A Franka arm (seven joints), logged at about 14 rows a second.
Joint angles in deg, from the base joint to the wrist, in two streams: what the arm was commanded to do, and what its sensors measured. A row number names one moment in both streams.
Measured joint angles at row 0:
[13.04, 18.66, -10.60, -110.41, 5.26, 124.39, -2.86]
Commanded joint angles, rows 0 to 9:
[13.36, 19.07, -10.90, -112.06, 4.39, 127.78, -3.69]
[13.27, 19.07, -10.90, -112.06, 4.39, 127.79, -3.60]
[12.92, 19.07, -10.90, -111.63, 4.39, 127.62, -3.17]
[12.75, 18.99, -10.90, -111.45, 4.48, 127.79, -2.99]
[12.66, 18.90, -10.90, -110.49, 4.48, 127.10, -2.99]
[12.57, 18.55, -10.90, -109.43, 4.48, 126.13, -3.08]
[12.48, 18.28, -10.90, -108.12, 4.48, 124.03, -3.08]
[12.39, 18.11, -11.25, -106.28, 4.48, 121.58, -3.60]
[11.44, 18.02, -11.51, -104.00, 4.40, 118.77, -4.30]
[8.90, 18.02, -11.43, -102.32, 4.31, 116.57, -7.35]
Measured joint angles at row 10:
[12.43, 18.50, -11.75, -105.80, 4.94, 121.47, -3.62]
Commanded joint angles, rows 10 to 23:
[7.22, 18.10, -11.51, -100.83, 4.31, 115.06, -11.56]
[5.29, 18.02, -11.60, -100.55, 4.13, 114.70, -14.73]
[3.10, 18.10, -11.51, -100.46, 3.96, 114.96, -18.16]
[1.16, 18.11, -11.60, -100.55, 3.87, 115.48, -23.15]
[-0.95, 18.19, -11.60, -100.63, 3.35, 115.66, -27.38]
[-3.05, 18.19, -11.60, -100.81, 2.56, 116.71, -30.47]
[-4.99, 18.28, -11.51, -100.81, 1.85, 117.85, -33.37]
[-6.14, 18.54, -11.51, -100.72, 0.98, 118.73, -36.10]
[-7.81, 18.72, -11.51, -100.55, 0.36, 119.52, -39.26]
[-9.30, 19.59, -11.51, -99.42, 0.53, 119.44, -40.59]
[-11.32, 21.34, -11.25, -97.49, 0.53, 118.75, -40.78]
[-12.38, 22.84, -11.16, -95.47, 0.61, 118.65, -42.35]
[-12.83, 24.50, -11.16, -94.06, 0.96, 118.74, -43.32]
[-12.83, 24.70, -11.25, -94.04, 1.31, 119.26, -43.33]
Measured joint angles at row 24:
[-11.80, 21.43, -12.27, -97.57, 0.96, 118.89, -42.23]
